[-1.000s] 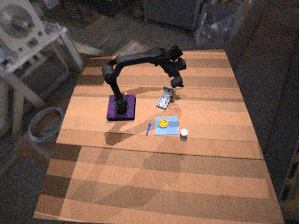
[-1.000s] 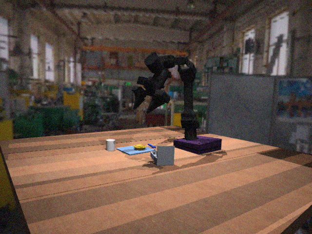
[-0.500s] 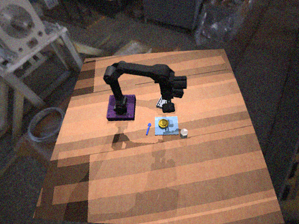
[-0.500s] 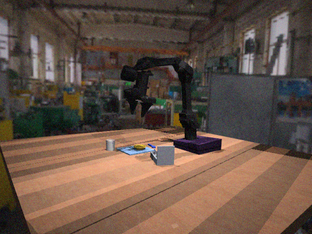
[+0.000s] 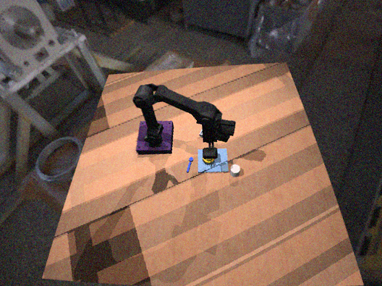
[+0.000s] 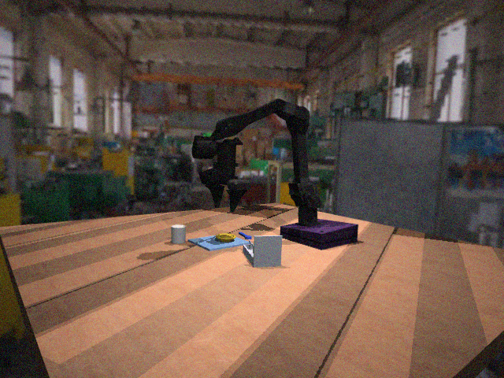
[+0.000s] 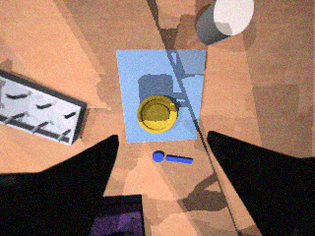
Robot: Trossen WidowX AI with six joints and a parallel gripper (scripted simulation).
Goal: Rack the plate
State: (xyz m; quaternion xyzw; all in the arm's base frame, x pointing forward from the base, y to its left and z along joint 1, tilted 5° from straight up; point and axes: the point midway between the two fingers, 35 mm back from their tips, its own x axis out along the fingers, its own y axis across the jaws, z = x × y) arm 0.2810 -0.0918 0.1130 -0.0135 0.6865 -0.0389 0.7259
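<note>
Now: the yellow plate 10 mm behind my gripper tip and 90 mm below it. Also, from my gripper tip: blue spoon: 110 mm behind, 20 mm to the right, 100 mm below; then light blue mat: 10 mm ahead, 10 mm to the right, 100 mm below; then white cup: 110 mm ahead, 80 mm to the right, 80 mm below.
</note>
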